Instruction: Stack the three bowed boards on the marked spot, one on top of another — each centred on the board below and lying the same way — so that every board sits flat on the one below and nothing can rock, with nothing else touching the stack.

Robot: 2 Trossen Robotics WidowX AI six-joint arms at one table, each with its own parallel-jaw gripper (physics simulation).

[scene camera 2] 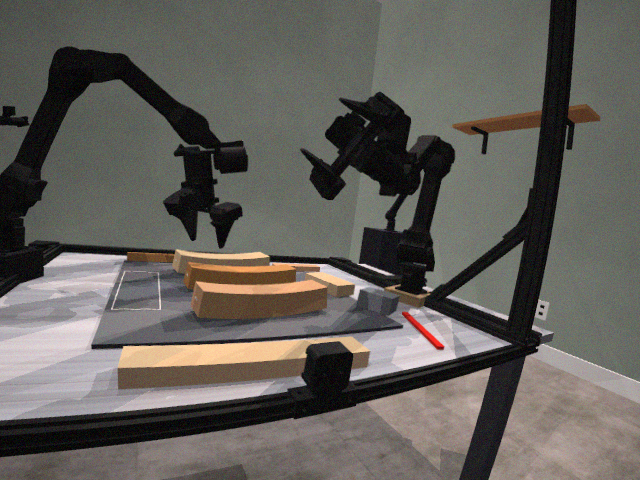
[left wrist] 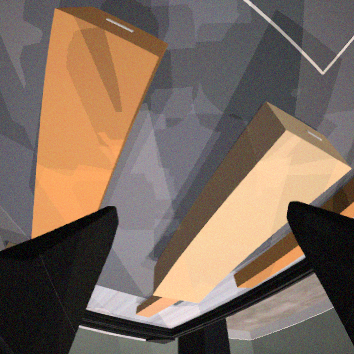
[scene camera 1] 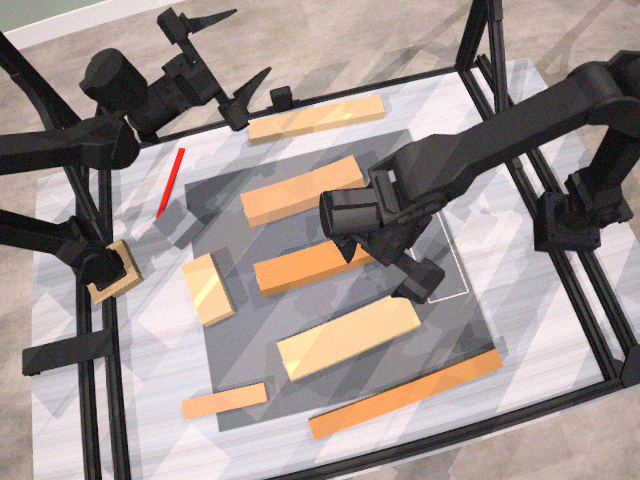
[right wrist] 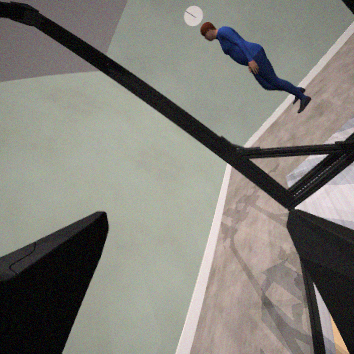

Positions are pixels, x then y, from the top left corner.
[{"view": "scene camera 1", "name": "my left gripper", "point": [370, 278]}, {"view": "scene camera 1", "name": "my right gripper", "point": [254, 39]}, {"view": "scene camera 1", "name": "pale board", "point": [316, 349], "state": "on a white-outlined marked spot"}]
